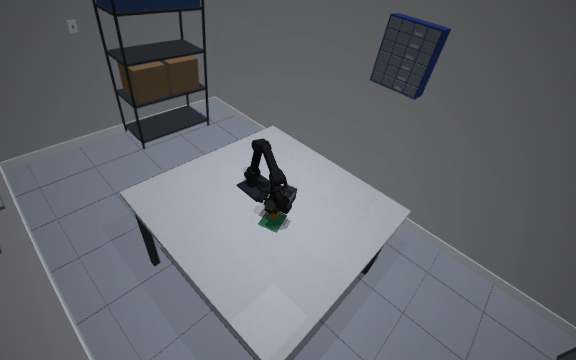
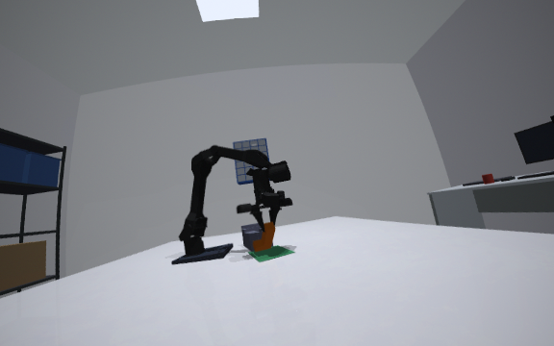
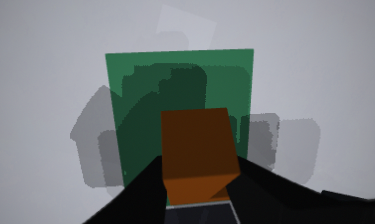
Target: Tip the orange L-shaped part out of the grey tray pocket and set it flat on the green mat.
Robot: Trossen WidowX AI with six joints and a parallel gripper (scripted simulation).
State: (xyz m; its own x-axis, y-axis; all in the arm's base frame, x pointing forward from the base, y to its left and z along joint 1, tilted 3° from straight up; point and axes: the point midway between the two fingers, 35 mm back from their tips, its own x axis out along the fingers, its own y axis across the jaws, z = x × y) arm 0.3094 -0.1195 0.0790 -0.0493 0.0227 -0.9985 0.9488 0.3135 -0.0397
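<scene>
Right now my gripper tip is 2 cm past the orange L-shaped part, 2 cm to the right of it and 3 cm above it. The rest, counted from my gripper tip: green mat (1 cm behind, 2 cm to the left, 9 cm below).
</scene>
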